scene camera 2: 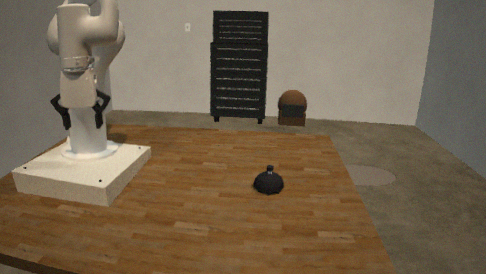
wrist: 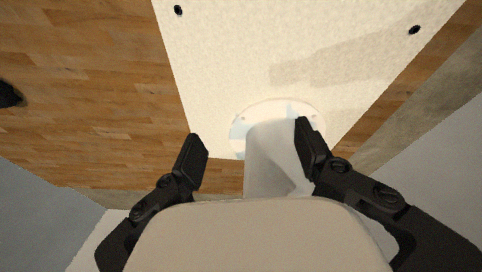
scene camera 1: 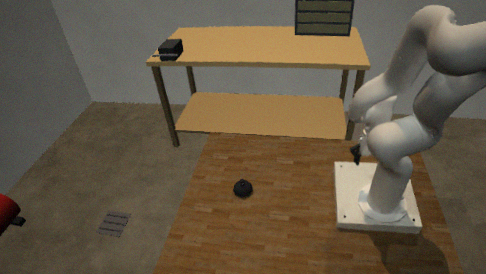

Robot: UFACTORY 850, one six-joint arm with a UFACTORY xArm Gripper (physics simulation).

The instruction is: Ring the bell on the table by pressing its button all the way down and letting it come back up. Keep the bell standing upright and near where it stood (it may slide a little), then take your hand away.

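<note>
A black dome-shaped bell [scene camera 1: 243,189] [scene camera 2: 268,183] stands upright on the wooden table top [scene camera 1: 280,220] [scene camera 2: 200,165], with its small button on top. In the wrist view, a dark thing that looks like part of the bell [wrist: 7,94] shows at the left edge. My gripper [scene camera 2: 83,126] [wrist: 246,136] is open with nothing between its fingers. It points down beside the arm's own base column, above the white base plate's edge, well away from the bell. In scene camera 1 one dark finger shows and the rest of the gripper is largely hidden.
The white base plate [scene camera 1: 347,200] [scene camera 2: 60,180] [wrist: 225,55] carries the arm's column. A workbench [scene camera 1: 240,47] with a black box [scene camera 1: 170,49] stands behind the table. A black tool cabinet [scene camera 2: 239,80] and a brown rounded object [scene camera 2: 292,100] stand by the far wall. A red object [scene camera 1: 6,212] shows at the left edge.
</note>
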